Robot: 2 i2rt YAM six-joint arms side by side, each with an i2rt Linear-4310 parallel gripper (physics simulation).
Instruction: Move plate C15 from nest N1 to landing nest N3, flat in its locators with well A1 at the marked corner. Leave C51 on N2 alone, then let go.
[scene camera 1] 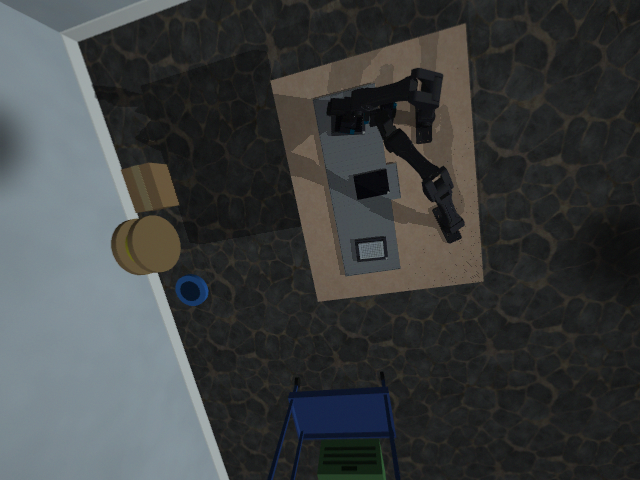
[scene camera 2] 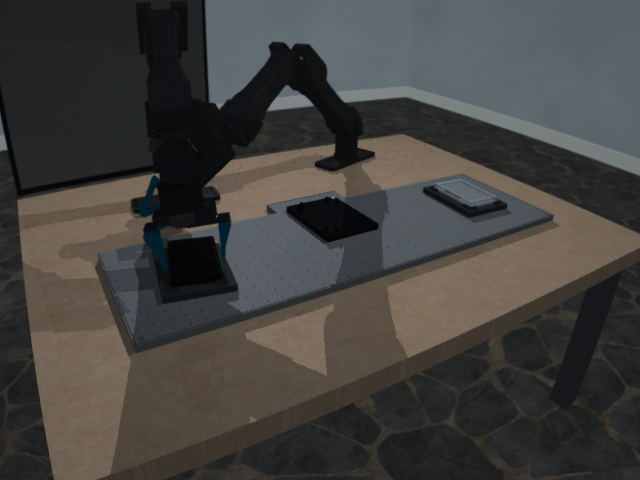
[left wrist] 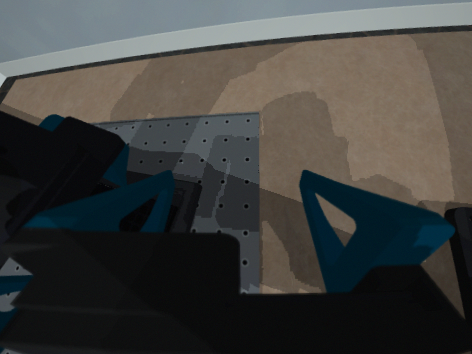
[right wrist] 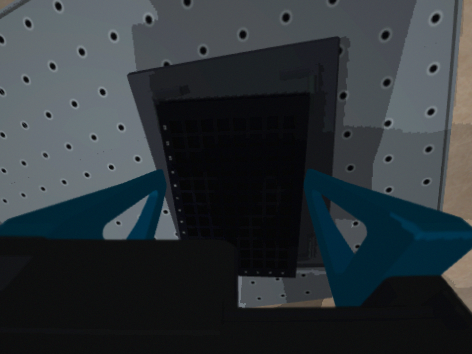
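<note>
The black plate C15 (scene camera 2: 193,258) (right wrist: 235,150) lies in nest N1 (scene camera 2: 201,294) (right wrist: 235,65), at the left in scene camera 2. My right gripper (scene camera 2: 195,262) (right wrist: 235,177) is open and points down, its blue fingers at either side of the plate; contact cannot be told. My left gripper (left wrist: 236,177) is open, behind the right arm in scene camera 2, and holds nothing. The black landing nest N3 (scene camera 1: 371,183) (scene camera 2: 332,219) stands mid-board with its locators showing and no plate on it. The pale plate C51 (scene camera 1: 371,250) (scene camera 2: 465,191) sits on N2 (scene camera 2: 485,208). The corner mark cannot be read.
The grey perforated board (scene camera 1: 356,149) (scene camera 2: 289,268) (left wrist: 246,220) carries the nests on the wooden table (scene camera 1: 310,248) (scene camera 2: 206,403). The left arm's forearm (scene camera 2: 253,113) reaches in close behind the right arm (scene camera 2: 170,113). A blue cart (scene camera 1: 341,413) stands on the floor away from the table.
</note>
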